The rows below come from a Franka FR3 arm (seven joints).
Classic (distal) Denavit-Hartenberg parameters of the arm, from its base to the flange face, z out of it. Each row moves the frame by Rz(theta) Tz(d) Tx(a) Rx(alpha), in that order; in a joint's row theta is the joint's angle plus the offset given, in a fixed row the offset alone. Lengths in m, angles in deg.
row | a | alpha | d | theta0
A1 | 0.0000 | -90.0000 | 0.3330 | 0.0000
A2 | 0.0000 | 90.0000 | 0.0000 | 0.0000
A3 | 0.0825 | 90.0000 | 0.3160 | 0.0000
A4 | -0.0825 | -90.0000 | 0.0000 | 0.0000
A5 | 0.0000 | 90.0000 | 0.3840 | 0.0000
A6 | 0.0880 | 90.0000 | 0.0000 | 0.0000
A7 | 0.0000 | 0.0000 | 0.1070 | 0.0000
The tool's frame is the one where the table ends.
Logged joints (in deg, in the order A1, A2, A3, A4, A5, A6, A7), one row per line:
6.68 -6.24 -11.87 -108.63 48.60 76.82 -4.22
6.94 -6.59 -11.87 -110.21 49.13 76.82 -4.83
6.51 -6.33 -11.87 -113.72 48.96 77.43 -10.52
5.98 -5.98 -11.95 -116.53 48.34 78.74 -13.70
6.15 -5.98 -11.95 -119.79 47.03 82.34 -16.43
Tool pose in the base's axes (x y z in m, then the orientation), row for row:
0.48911 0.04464 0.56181 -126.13 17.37 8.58
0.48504 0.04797 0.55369 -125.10 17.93 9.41
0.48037 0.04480 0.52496 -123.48 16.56 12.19
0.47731 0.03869 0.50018 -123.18 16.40 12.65
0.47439 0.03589 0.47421 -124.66 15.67 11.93
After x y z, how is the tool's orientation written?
As angles about the fixed x, y, z axes (roll, pitch, yaw), in degrees.
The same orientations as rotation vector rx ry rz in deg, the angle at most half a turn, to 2 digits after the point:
-125.99 0.33 23.91
-125.02 -0.04 24.90
-123.67 -3.50 24.89
-123.41 -4.02 24.97
-124.83 -4.01 23.84

